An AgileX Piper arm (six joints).
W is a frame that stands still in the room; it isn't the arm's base.
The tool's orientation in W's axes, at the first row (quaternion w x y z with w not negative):
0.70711 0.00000 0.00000 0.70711
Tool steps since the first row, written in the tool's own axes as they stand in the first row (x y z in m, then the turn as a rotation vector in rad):
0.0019 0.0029 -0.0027 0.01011 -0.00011 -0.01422
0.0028 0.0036 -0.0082 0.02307 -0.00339 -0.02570
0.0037 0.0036 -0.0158 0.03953 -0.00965 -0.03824
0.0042 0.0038 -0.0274 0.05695 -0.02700 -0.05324
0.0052 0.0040 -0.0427 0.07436 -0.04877 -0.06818
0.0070 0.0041 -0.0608 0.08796 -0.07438 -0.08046
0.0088 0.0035 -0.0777 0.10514 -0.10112 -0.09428
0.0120 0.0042 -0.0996 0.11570 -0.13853 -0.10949
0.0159 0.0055 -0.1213 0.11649 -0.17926 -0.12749
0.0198 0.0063 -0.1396 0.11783 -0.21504 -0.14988
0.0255 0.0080 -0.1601 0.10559 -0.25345 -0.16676
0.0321 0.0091 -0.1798 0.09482 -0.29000 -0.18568
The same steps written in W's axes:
-0.0029 0.0019 -0.0027 0.00011 0.01011 -0.01422
-0.0036 0.0028 -0.0082 0.00339 0.02307 -0.02570
-0.0036 0.0037 -0.0158 0.00965 0.03953 -0.03824
-0.0038 0.0042 -0.0274 0.02700 0.05695 -0.05324
-0.0040 0.0052 -0.0427 0.04877 0.07436 -0.06818
-0.0041 0.0070 -0.0608 0.07438 0.08796 -0.08046
-0.0035 0.0088 -0.0777 0.10112 0.10514 -0.09428
-0.0042 0.0120 -0.0996 0.13853 0.11570 -0.10949
-0.0055 0.0159 -0.1213 0.17926 0.11649 -0.12749
-0.0063 0.0198 -0.1396 0.21504 0.11783 -0.14988
-0.0080 0.0255 -0.1601 0.25345 0.10559 -0.16676
-0.0091 0.0321 -0.1798 0.29000 0.09482 -0.18568

